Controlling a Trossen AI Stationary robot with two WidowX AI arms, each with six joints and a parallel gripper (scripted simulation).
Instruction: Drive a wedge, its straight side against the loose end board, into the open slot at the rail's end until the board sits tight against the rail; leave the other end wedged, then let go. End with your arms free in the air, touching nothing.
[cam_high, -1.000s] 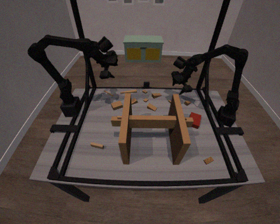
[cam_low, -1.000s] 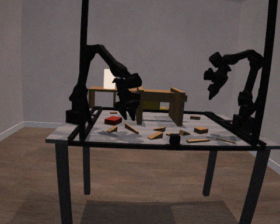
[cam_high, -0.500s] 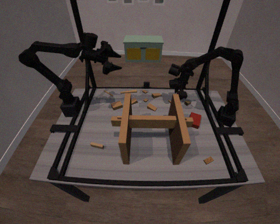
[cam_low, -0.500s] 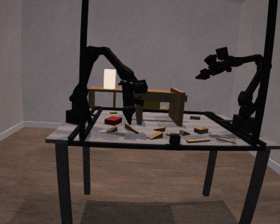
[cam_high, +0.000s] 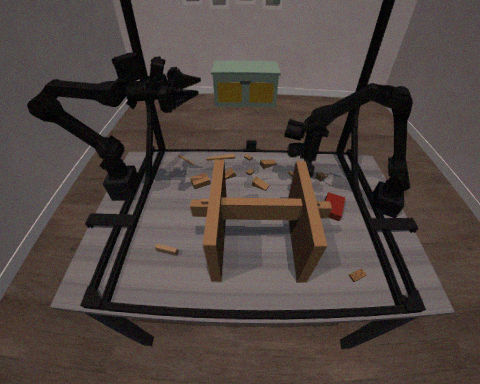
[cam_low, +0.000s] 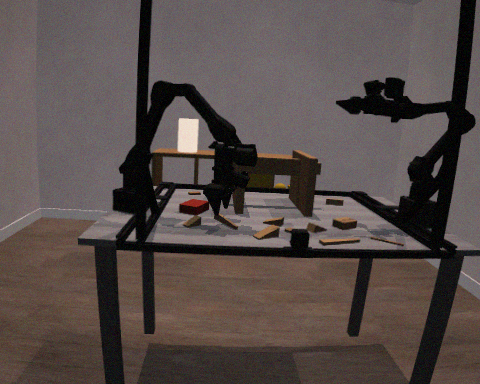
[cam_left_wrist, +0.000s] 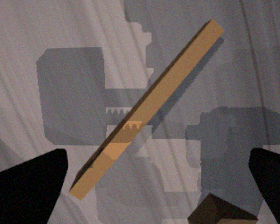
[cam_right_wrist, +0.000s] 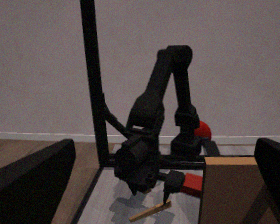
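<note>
Right now my left hand is 14 cm short of the red block, 10 cm to the right of it and 6 cm above it.
</note>
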